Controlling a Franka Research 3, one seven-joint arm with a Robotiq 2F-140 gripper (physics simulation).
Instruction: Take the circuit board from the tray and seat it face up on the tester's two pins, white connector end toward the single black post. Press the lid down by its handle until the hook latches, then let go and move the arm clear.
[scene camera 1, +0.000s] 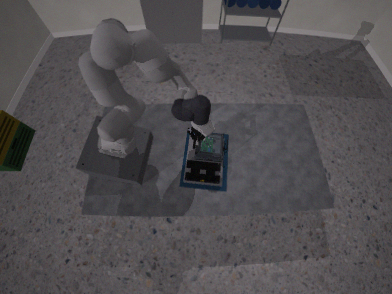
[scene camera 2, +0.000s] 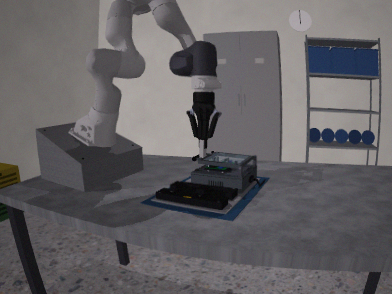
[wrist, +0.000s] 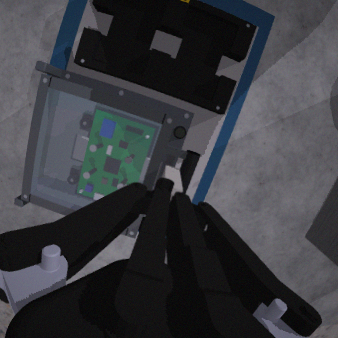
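Note:
The green circuit board (scene camera 1: 208, 145) (scene camera 2: 217, 168) (wrist: 120, 150) lies component side up inside the grey tester (scene camera 2: 220, 179), under the clear lid. The two pins and how the board sits on them are hidden. The grey-framed lid (scene camera 2: 240, 156) (wrist: 121, 93) looks down and about level; whether the hook has latched cannot be told. My gripper (scene camera 2: 202, 154) (wrist: 168, 177) is shut with nothing between its fingers. Its pale fingertips are down at the lid's black handle (scene camera 2: 195, 158) (wrist: 190, 167) and appear to touch it. The black tray (scene camera 1: 202, 165) (scene camera 2: 192, 194) (wrist: 130, 55) beside the tester holds no board.
The tester and tray stand on a blue-edged mat (scene camera 1: 225, 170) (scene camera 2: 235, 212) (wrist: 235, 117). A grey block (scene camera 1: 111, 170) (scene camera 2: 90, 165) carries the arm's base to the left. A cabinet (scene camera 2: 245, 75) and a shelf rack (scene camera 2: 308, 100) stand behind the table.

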